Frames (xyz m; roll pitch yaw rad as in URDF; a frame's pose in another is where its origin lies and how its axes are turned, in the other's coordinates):
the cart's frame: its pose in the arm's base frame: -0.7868 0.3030 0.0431 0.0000 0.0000 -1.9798
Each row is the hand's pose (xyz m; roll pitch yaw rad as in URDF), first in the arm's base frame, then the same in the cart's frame.
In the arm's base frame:
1: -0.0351 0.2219 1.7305 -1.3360 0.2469 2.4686
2: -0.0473 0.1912 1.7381 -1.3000 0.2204 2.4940
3: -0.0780 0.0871 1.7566 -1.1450 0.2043 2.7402
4: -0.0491 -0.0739 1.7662 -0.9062 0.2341 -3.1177
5: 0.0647 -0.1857 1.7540 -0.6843 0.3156 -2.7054
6: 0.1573 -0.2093 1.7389 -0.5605 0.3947 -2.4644
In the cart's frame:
1: -0.2245 0.7220 1.6874 -1.3360 0.2469 -1.8348
2: -0.1915 0.7230 1.6950 -1.3000 0.2204 -1.8094
3: -0.0838 0.7362 1.7135 -1.1450 0.2043 -1.5632
4: 0.0524 0.8267 1.7231 -0.9062 0.2341 -1.1379
5: 0.1098 0.9756 1.7109 -0.6843 0.3156 -0.7256
6: 0.0946 1.0700 1.6958 -0.5605 0.3947 -0.4846

